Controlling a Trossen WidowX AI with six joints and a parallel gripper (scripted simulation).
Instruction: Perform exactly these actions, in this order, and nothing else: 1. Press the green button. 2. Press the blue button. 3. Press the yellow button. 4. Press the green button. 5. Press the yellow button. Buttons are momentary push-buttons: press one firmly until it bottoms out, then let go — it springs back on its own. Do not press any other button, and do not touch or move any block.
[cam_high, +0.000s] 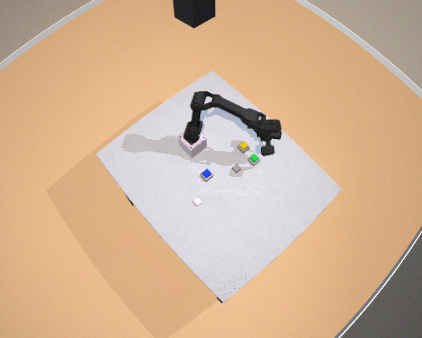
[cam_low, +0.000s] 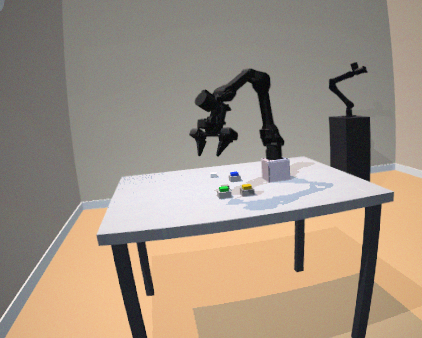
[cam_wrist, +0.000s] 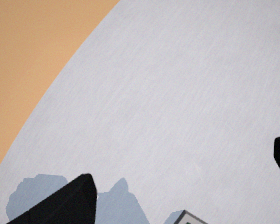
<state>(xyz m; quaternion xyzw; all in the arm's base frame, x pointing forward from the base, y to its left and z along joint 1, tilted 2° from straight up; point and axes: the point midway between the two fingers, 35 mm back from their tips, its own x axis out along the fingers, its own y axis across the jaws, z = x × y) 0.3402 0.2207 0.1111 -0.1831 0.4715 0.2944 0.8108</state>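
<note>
Now: gripper tip 150 mm above the green button, 60 mm to the left of it and 60 mm past it. From my gripper tip the other things lie so: small grey block: 170 mm below, 160 mm to the right, 90 mm behind; blue button: 300 mm to the right, 180 mm behind, 150 mm below; yellow button: 150 mm below, 150 mm behind, 40 mm to the right.
</note>
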